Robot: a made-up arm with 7 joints.
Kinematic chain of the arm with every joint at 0, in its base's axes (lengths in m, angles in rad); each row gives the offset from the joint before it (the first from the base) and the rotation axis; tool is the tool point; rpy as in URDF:
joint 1: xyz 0 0 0.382 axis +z
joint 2: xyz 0 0 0 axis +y
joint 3: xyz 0 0 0.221 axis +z
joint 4: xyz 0.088 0 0 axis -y
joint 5: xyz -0.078 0 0.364 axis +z
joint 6: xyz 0 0 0 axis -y
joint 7: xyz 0.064 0 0 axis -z
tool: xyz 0 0 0 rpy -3.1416 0 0
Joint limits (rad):
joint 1: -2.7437..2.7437
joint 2: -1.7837..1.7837
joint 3: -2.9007..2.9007
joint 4: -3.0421..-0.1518
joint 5: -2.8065..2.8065
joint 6: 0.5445..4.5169
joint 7: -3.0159..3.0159
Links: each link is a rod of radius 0.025 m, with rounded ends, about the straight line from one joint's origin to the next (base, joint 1, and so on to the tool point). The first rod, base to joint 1, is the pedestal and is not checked.
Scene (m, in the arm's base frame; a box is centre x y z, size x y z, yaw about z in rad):
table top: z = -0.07
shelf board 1: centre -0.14 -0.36 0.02 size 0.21 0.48 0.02 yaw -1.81
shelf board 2: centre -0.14 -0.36 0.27 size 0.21 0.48 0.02 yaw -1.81
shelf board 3: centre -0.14 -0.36 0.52 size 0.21 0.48 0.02 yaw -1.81
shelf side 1: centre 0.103 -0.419 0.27 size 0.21 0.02 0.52 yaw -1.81
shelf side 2: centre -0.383 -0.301 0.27 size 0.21 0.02 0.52 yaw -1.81
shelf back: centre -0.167 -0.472 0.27 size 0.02 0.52 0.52 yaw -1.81
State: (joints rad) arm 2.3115 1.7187 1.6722 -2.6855 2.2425 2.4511 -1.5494
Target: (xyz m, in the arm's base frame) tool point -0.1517 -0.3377 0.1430
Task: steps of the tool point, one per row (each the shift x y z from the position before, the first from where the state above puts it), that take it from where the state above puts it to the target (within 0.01 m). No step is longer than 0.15 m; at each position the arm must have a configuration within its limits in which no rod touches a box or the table.
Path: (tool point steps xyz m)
1: -0.0672 0.0923 -0.0428
2: -0.0278 0.1126 -0.0312
3: 0.0173 0.1095 -0.0165
4: 0.0524 0.0849 -0.0035
5: 0.0686 0.0507 0.0042
6: -0.0386 -0.0446 -0.0334
7: -0.0236 -0.0598 -0.0332
8: -0.0018 -0.0673 -0.0320
9: 0.0224 -0.0645 -0.0310
10: 0.0434 -0.0508 -0.0304
11: -0.0354 -0.1014 -0.0063
12: -0.0137 -0.0999 0.0063

